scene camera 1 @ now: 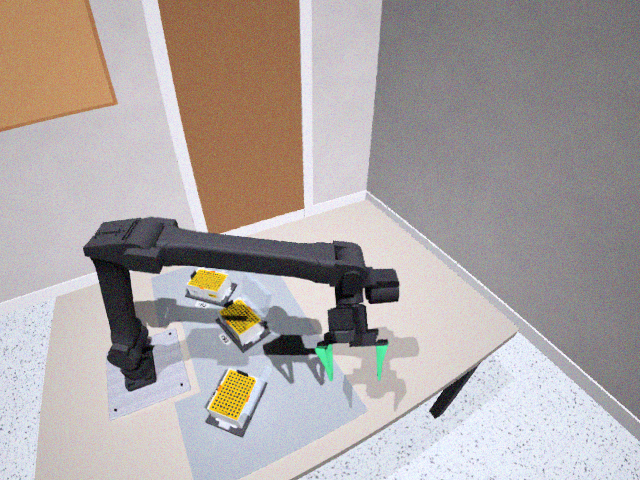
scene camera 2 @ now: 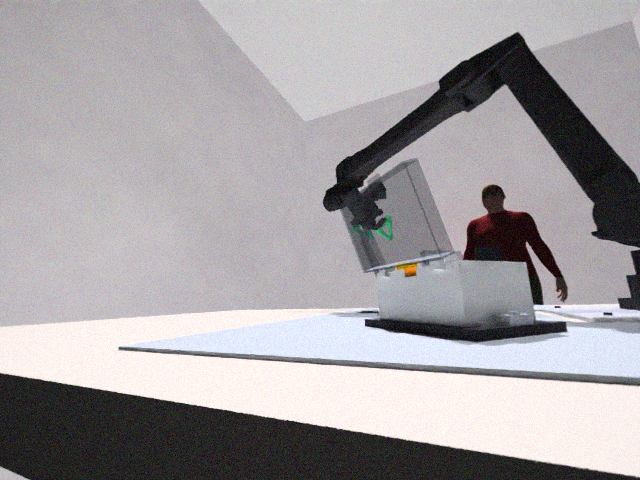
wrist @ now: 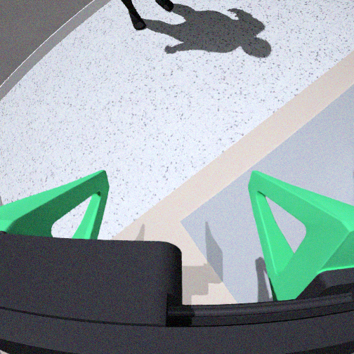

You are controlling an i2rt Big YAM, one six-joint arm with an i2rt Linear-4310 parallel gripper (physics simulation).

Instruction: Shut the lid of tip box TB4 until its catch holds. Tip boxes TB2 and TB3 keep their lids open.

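Seen in the pictures: gripper, fingertip midpoint: (scene camera 1: 355, 380) (scene camera 2: 381, 238); arm's base, link origin: (scene camera 1: 140, 369).
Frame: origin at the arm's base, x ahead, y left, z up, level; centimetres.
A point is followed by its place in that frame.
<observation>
Three white tip boxes with yellow racks show in scene camera 1: a back one (scene camera 1: 209, 281) @(x 27.6, y 20.7, z 5.3 cm), a middle one (scene camera 1: 241, 316) @(x 33.2, y 1.9, z 5.3 cm) and a front one (scene camera 1: 234, 395) @(x 23.8, y -21.2, z 5.3 cm). Their labels are too small to read, so I cannot tell which is TB4. In scene camera 2 a white box (scene camera 2: 421, 297) @(x 29.1, y 25.8, z 2.7 cm) has its clear lid (scene camera 2: 413, 206) @(x 28.4, y 31.0, z 10.1 cm) standing up, leaning back. The clear lids are faint in scene camera 1. My gripper (scene camera 1: 355, 380) @(x 47.2, y -37.1, z 21.3 cm) (scene camera 2: 378, 237) @(x 47.2, y -37.1, z 21.3 cm) (wrist: 178, 178) is wide open and empty, above the table to the right of the boxes, apart from them. No box shows in the wrist view.
The boxes stand on dark bases on a blue-grey mat (scene camera 1: 310, 413) @(x 39.6, y -31.5, z -0.5 cm) (scene camera 2: 248, 346) @(x 40.5, y 36.9, z -0.4 cm) (wrist: 300, 150). The arm's base plate (scene camera 1: 170, 361) @(x 9.1, y -0.8, z 0.0 cm) lies left of the mat. The upper arm passes above the back box. The table edge lies near the gripper. A person in red (scene camera 2: 501, 232) stands beyond the table.
</observation>
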